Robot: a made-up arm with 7 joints.
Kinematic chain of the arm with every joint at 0, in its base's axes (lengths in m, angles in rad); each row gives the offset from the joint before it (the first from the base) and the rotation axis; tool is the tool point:
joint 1: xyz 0 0 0.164 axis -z
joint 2: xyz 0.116 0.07 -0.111 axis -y
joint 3: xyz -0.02 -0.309 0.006 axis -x
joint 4: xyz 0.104 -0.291 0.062 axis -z
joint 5: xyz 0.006 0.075 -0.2 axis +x
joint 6: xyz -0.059 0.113 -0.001 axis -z
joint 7: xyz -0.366 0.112 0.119 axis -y
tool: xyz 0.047 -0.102 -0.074
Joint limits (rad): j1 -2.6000..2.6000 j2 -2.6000..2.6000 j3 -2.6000..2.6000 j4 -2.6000..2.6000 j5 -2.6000..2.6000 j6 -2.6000..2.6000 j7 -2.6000..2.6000
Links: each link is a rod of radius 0.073 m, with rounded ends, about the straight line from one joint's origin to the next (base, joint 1, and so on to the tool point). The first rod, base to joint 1, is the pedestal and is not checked.
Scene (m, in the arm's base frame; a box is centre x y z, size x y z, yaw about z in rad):
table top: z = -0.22
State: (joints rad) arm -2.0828 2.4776 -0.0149 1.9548 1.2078 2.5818 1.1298
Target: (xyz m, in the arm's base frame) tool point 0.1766 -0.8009 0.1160
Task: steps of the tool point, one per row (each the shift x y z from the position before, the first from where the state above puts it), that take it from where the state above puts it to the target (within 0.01 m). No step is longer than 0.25 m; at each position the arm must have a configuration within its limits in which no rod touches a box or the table.
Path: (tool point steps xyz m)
1: 0.0844 -0.2230 0.0063
2: 0.0129 -0.2373 0.0145
3: -0.0581 -0.2290 0.0218
4: -0.1219 -0.2001 0.0283
5: -0.1724 -0.1548 0.0336
6: -0.2064 -0.0984 0.0375

